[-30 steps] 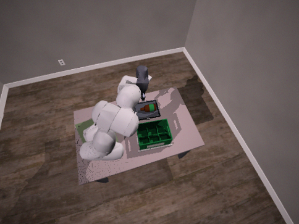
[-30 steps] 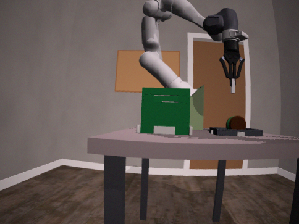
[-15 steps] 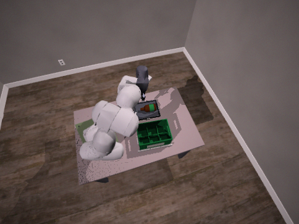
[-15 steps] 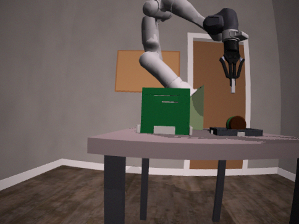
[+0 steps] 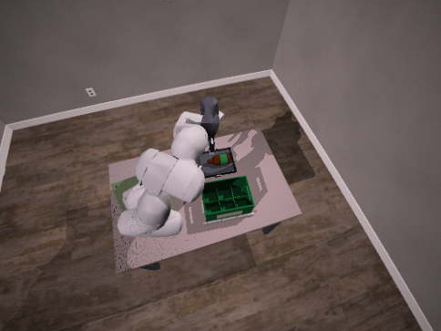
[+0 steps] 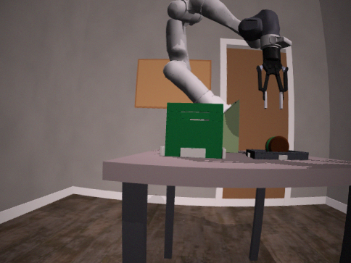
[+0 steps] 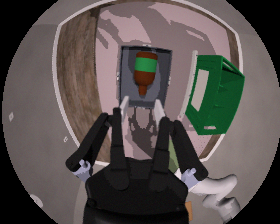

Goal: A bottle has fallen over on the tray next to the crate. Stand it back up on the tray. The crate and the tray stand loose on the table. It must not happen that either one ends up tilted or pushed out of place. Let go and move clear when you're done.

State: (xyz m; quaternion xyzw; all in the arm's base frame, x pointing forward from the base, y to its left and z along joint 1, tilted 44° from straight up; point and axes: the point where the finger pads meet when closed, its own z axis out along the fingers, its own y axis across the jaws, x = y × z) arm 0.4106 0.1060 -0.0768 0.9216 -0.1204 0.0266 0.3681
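Now: the bottle 18 cm below my hand, 5 cm ahead of it and 1 cm to the right of it. From my hand the other things lie so: tray 21 cm below, 3 cm ahead, 1 cm to the right; green crate 30 cm to the right, 14 cm below, 3 cm behind.
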